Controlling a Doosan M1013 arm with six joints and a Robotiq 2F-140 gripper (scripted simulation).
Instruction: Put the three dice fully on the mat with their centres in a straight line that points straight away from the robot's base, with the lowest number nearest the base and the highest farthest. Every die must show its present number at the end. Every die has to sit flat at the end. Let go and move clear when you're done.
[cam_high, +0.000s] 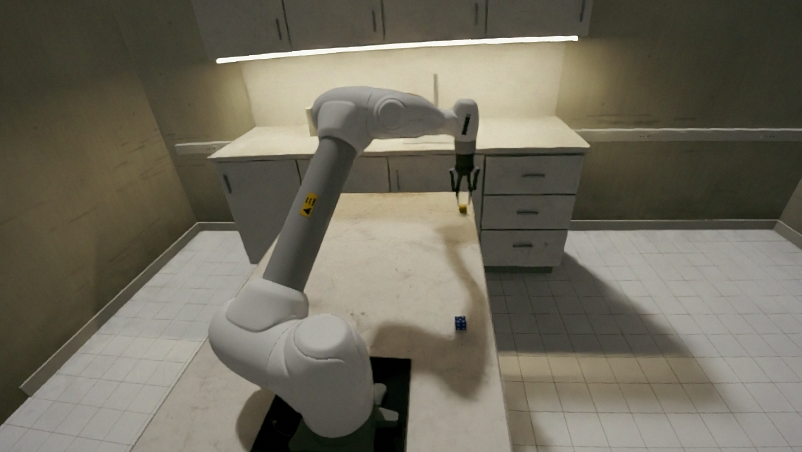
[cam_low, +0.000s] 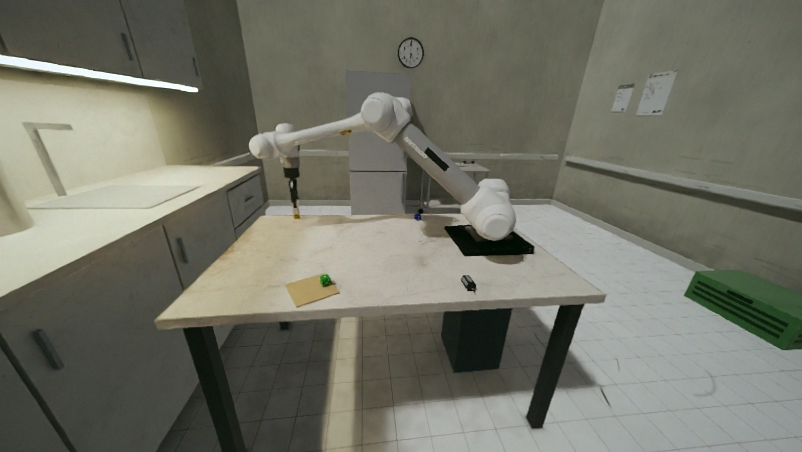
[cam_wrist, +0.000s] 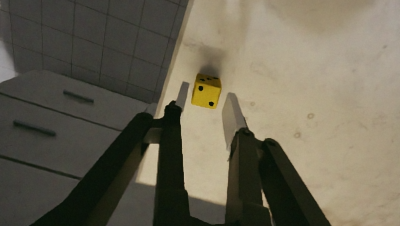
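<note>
My gripper is now 5 cm above the yellow die. Also, from my hand: tan mat: 22 cm behind, 69 cm to the left, 7 cm below; green die: 26 cm behind, 66 cm to the left, 5 cm below; blue die: 68 cm behind, 2 cm to the left, 5 cm below.
</note>
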